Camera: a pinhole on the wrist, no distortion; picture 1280 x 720 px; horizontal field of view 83.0 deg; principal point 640.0 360.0 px. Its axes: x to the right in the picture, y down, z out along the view. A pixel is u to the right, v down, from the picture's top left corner.
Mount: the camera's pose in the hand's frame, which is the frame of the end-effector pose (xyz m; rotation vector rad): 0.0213 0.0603 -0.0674 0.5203 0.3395 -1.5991
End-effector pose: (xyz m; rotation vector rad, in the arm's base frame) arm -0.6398 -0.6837 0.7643 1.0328 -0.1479 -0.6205
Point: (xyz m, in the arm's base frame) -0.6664 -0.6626 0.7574
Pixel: 884 38
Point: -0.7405 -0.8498 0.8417
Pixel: 492 380
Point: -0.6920 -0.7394 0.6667
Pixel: 1153 397
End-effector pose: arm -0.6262 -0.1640 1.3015 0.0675 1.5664 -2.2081
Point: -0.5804 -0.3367 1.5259
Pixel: 653 315
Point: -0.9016 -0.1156 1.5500
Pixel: outside the picture
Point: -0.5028 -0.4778 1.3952
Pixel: 243 316
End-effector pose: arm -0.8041 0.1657 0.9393 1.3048 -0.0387 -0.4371
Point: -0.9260 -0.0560 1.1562
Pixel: 41 163
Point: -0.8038 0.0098 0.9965
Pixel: 339 506
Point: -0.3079 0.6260 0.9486
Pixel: behind the camera
